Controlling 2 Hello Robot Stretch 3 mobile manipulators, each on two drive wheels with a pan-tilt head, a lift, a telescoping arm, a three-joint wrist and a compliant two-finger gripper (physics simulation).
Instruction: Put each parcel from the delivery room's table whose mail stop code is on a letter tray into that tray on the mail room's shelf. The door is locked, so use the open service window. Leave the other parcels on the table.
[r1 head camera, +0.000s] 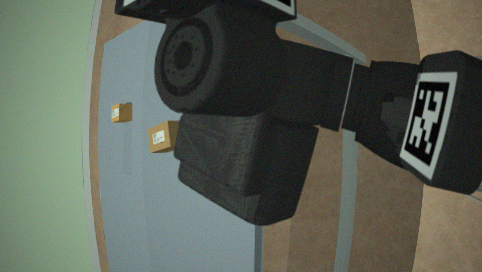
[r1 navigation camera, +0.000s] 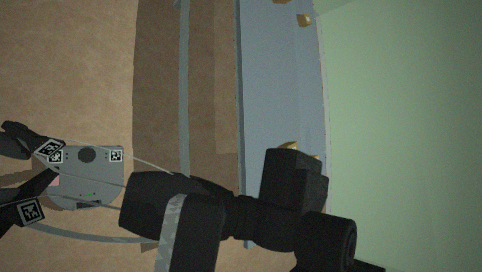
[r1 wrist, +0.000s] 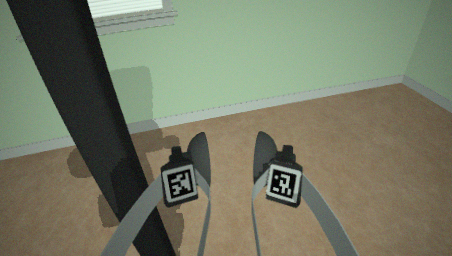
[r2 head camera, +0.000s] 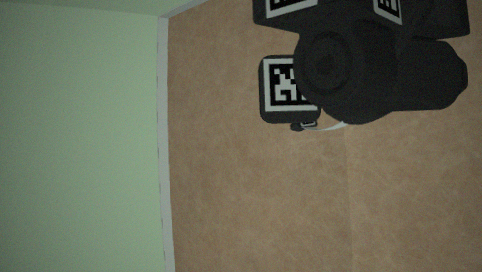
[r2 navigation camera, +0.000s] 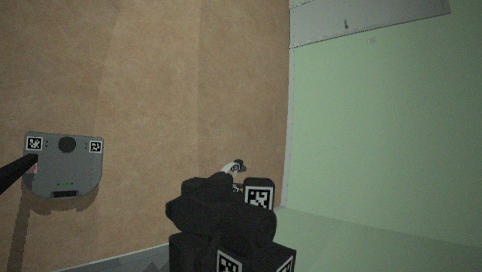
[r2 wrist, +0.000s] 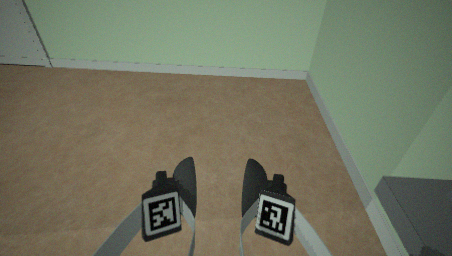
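Two brown parcels with white labels, a nearer one (r1 head camera: 162, 136) and a farther one (r1 head camera: 121, 112), stand on the blue-grey table (r1 head camera: 215, 232) (r1 navigation camera: 267, 90). In r1's navigation view, a parcel (r1 navigation camera: 304, 20) stands at the table's far end, another (r1 navigation camera: 281, 1) is cut by the top edge, and two more (r1 navigation camera: 289, 145) (r1 navigation camera: 315, 157) are partly hidden by r1's wrist. The codes are too small to read. r1's gripper (r1 wrist: 231, 157) is open and empty, pointing away from the table. r2's gripper (r2 wrist: 220, 182) (r2 navigation camera: 238, 176) is open and empty above the floor. No letter tray shows in r2's views.
r1's dark mast (r1 wrist: 85, 115) stands left in its wrist view, with a window (r1 wrist: 127, 6) behind. A grey door (r2 navigation camera: 370, 20) (r2 wrist: 20, 35) is in the wall near r2. A grey surface (r2 wrist: 420, 200) (r2 navigation camera: 115, 261) stands near r2's wall corner.
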